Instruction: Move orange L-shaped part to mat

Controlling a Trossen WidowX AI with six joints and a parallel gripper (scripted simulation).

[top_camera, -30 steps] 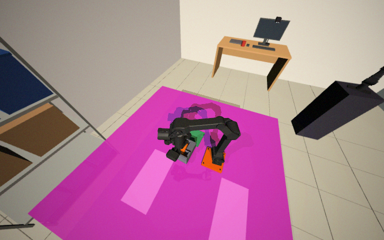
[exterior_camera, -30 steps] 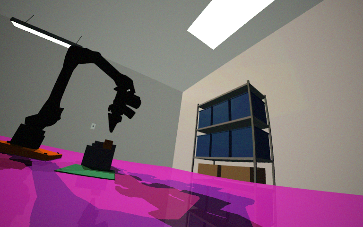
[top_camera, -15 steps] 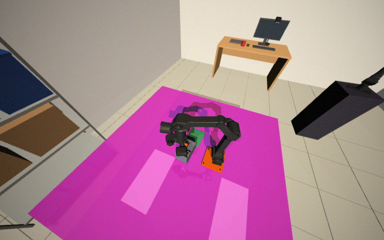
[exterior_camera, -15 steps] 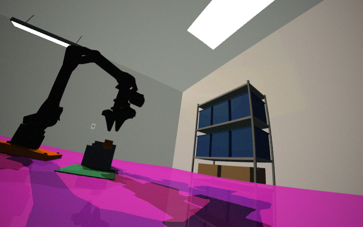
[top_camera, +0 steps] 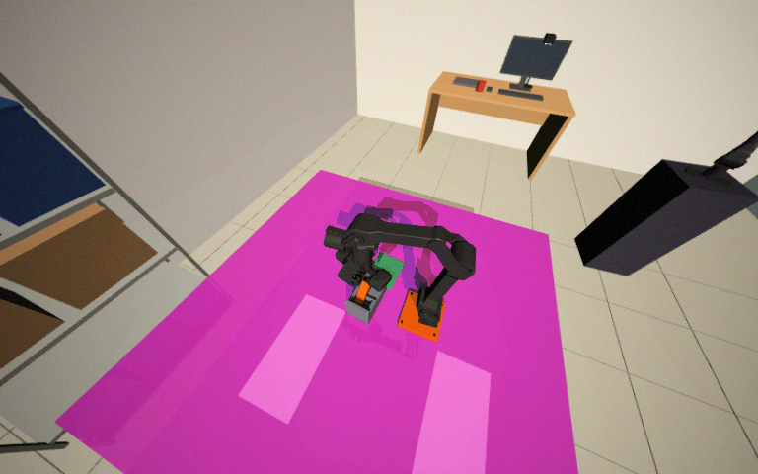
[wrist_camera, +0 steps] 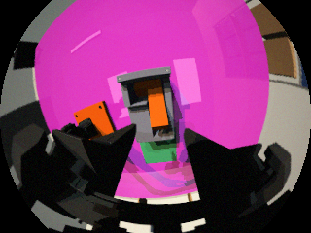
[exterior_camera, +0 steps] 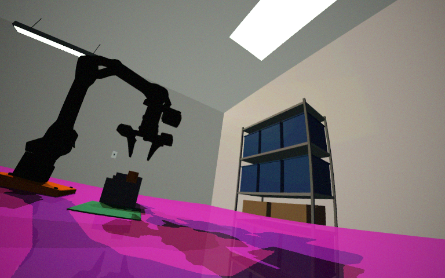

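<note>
The orange L-shaped part lies 10 mm behind my gripper tip, 30 mm to the left of it and 100 mm below it.
</note>
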